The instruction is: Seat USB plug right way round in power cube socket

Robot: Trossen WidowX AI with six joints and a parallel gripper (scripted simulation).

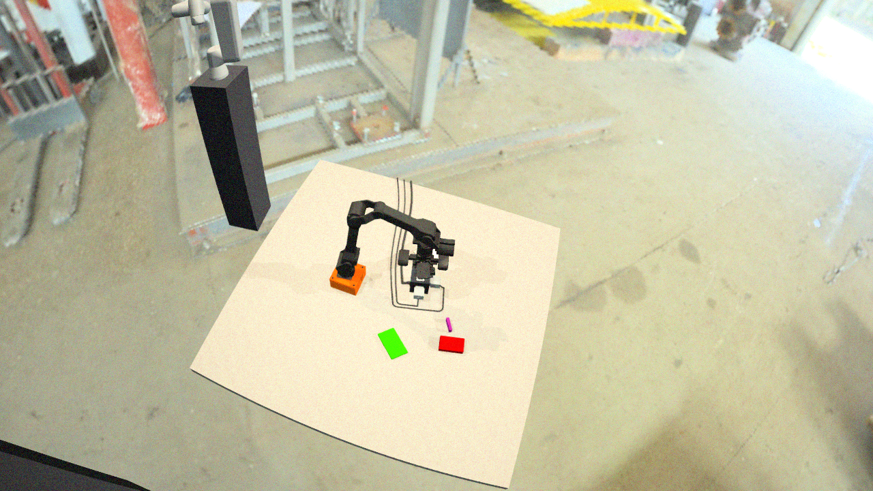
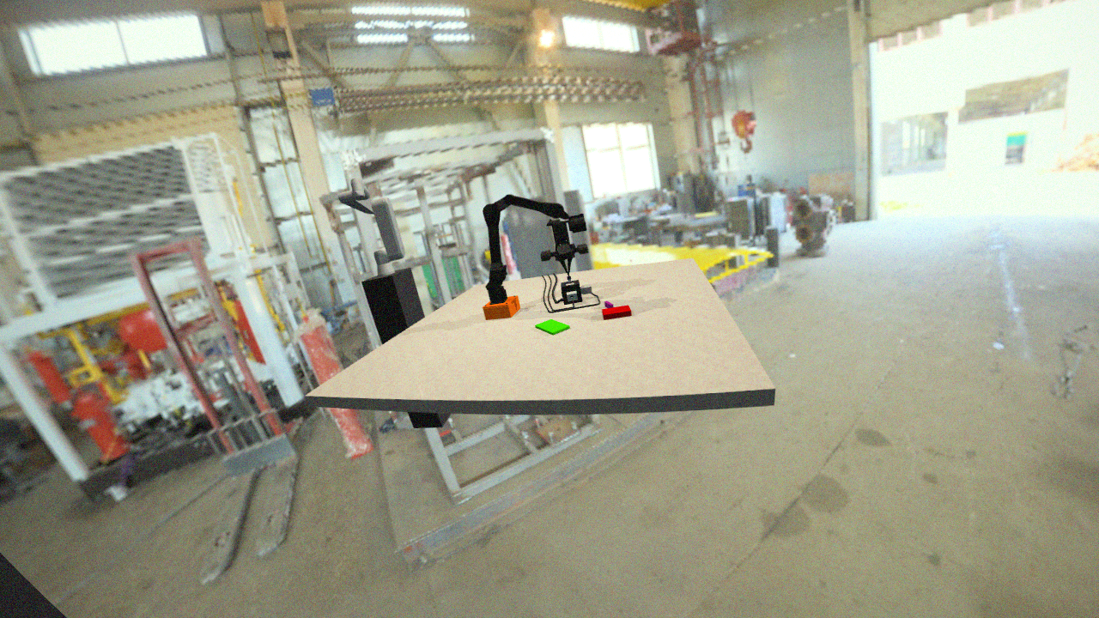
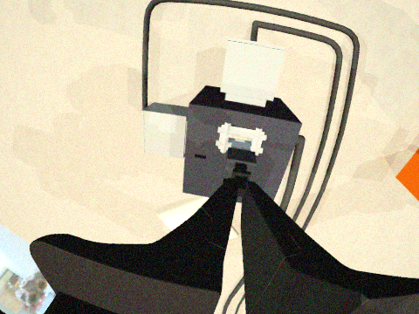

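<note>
My gripper tip is now 20 mm above the USB plug. From my gripper tip the other things lie so: white card 10 mm ahead, 180 mm to the left, 120 mm below; then USB socket 50 mm below; then small magenta stick 150 mm ahead, 150 mm to the right, 110 mm below.
</note>
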